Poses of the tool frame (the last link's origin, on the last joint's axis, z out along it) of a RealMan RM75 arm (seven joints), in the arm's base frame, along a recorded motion.
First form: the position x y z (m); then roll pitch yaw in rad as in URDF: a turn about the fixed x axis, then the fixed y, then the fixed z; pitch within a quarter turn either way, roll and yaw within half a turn.
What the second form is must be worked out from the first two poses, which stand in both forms.
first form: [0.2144 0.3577 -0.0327 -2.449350 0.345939 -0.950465]
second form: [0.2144 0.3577 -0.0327 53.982 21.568 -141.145]
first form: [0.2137 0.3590 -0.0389 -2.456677 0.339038 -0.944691]
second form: [0.2137 0.3590 -0.0389 53.647 21.203 -141.575]
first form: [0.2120 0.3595 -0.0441 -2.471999 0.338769 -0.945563]
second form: [0.2120 0.3595 -0.0441 53.881 20.533 -142.155]
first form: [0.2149 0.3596 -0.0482 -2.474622 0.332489 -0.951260]
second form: [0.2149 0.3596 -0.0482 54.053 20.777 -142.591]
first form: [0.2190 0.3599 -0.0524 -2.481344 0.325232 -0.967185]
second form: [0.2190 0.3599 -0.0524 54.766 21.204 -143.396]
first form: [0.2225 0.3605 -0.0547 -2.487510 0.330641 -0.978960]
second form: [0.2225 0.3605 -0.0547 55.537 21.175 -143.607]
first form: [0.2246 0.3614 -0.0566 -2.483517 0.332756 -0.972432]
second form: [0.2246 0.3614 -0.0566 55.208 21.086 -143.267]
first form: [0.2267 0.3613 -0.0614 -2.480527 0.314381 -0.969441]
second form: [0.2267 0.3613 -0.0614 54.643 21.602 -143.839]
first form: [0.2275 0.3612 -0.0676 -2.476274 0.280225 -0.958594]
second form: [0.2275 0.3612 -0.0676 53.339 22.343 -144.826]
